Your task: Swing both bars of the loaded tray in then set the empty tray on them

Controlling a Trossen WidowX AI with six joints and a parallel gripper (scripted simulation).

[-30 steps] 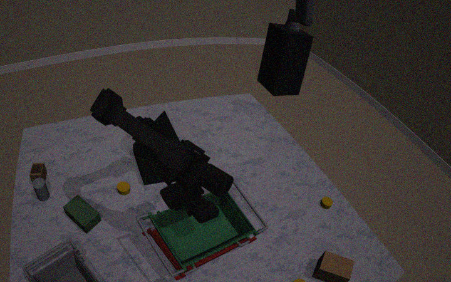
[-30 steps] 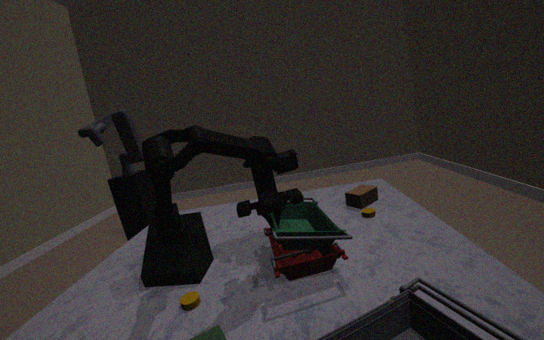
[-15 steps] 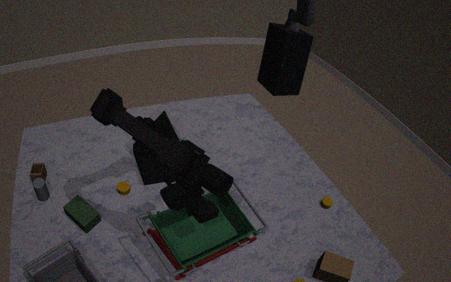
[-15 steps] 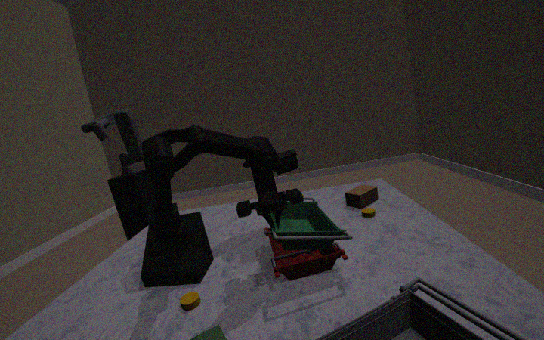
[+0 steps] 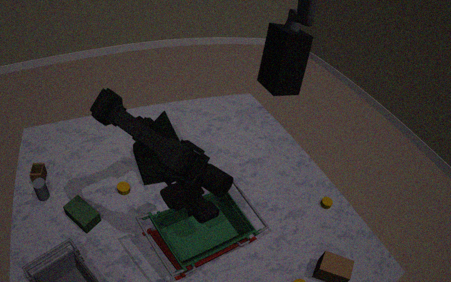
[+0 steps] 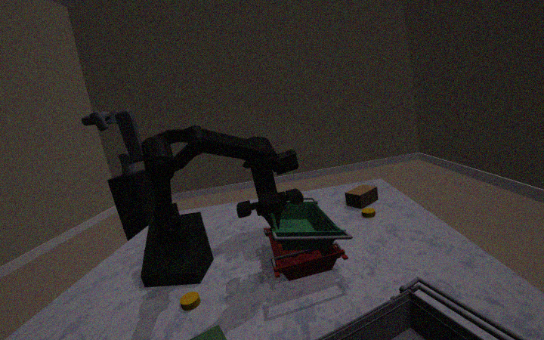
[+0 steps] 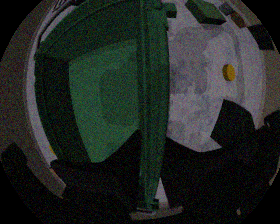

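The green tray lies 70 mm ahead of my gripper tip, 20 mm to the left of it and 20 mm above it. Round my gripper tip: green block: 340 mm to the right, 130 mm behind, 90 mm below.
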